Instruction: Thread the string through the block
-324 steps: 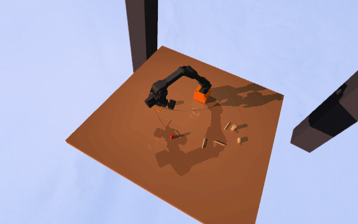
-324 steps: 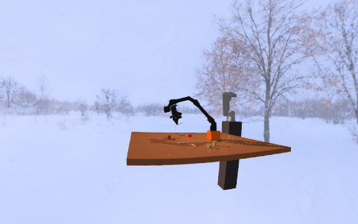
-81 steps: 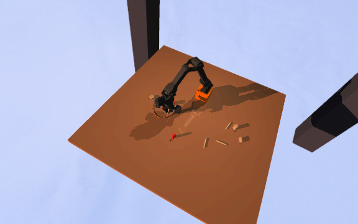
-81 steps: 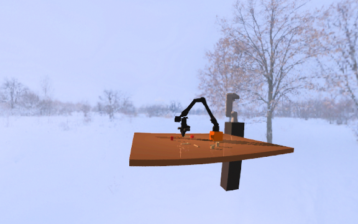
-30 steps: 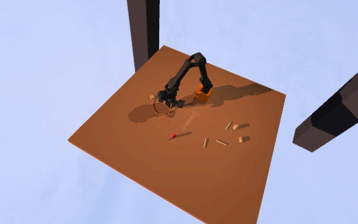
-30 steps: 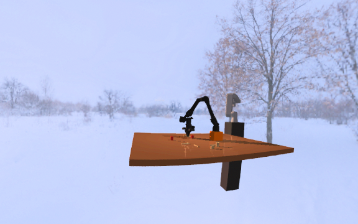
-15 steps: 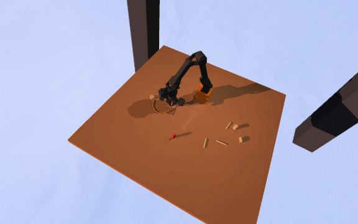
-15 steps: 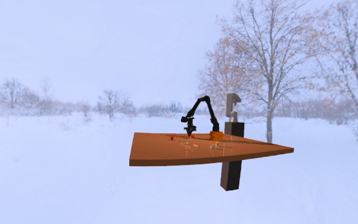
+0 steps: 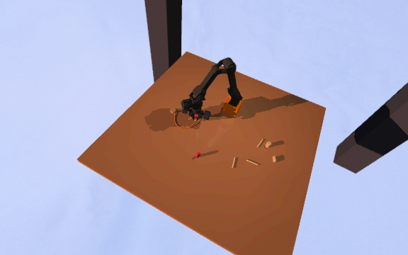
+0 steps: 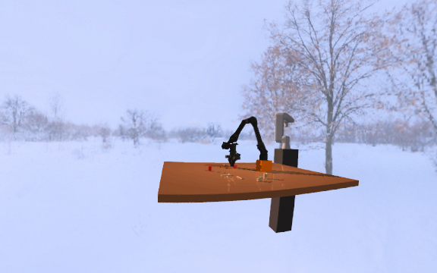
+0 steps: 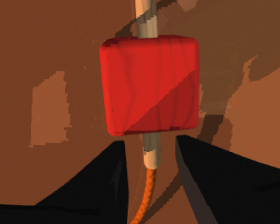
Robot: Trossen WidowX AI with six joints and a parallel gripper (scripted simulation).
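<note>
Right now the thin wooden stick is 10 mm behind my gripper tip. From my gripper tip the other things lie so: red object 230 mm ahead, 160 mm to the left, 10 mm above; round wooden button 180 mm to the right, 10 mm below, 10 mm ahead; red block 30 mm behind, 10 mm to the right.
</note>
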